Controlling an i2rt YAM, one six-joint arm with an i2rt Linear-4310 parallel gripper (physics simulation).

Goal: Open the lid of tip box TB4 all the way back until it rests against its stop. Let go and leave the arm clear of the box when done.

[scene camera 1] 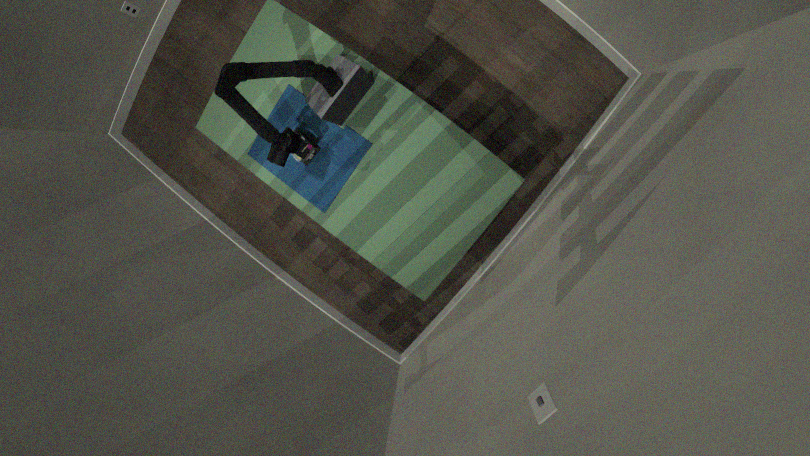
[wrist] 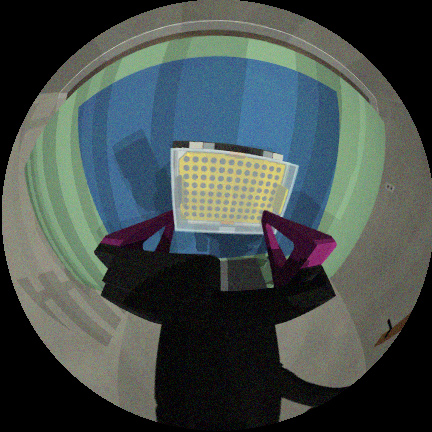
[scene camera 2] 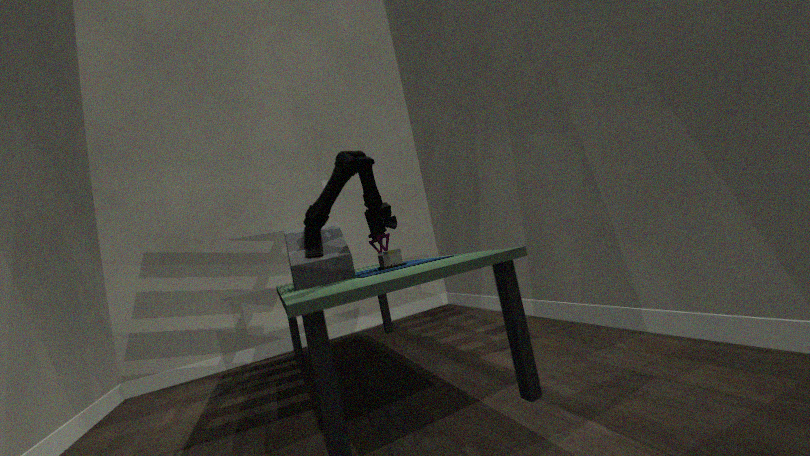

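Where they show: gripper, between the fingertips: (scene camera 1: 300, 144) (wrist: 217, 214) (scene camera 2: 383, 252); arm's base, origin of its link: (scene camera 1: 331, 81) (scene camera 2: 313, 242).
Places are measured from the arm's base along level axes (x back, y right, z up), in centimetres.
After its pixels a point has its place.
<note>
A tip box (scene camera 2: 391, 259) @[x -31.3, y 3.5, z -14.3 cm] (wrist: 227, 187) @[x -33.1, y -3.3, z -10.0 cm] stands on the blue mat, with a yellow rack full of round holes seen through a clear lid. The lid looks closed over the rack. No TB4 label can be read. In scene camera 1 the box is mostly hidden under the wrist. My gripper (scene camera 2: 380, 250) @[x -29.9, y -3.8, z -10.4 cm] (wrist: 217, 214) @[x -29.9, y -3.8, z -10.4 cm] is open and empty, with magenta fingers pointing down. In the wrist view its fingertips stand apart near the two ends of the box's near long edge. In scene camera 2 the tips are just above the box; whether they touch it cannot be told.
The blue mat (scene camera 1: 340, 181) @[x -31.1, y -27.4, z -17.8 cm] (scene camera 2: 422, 262) @[x -41.0, y 16.5, z -17.8 cm] (wrist: 270, 100) @[x -45.1, y 2.8, z -17.8 cm] lies on the green table (scene camera 1: 396, 215) @[x -24.1, y -57.0, z -18.1 cm] (scene camera 2: 453, 266) @[x -37.5, y 55.2, z -18.7 cm] (wrist: 360, 150) @[x -45.8, y 30.2, z -18.1 cm]. A grey block (scene camera 1: 352, 97) @[x 0.9, y -8.9, z -6.4 cm] (scene camera 2: 323, 271) @[x -1.7, y 8.8, z -13.1 cm] (wrist: 245, 275) @[x -13.8, y 3.8, z -13.3 cm] stands at the arm's base, beside the mat. The arm arches over the table.
</note>
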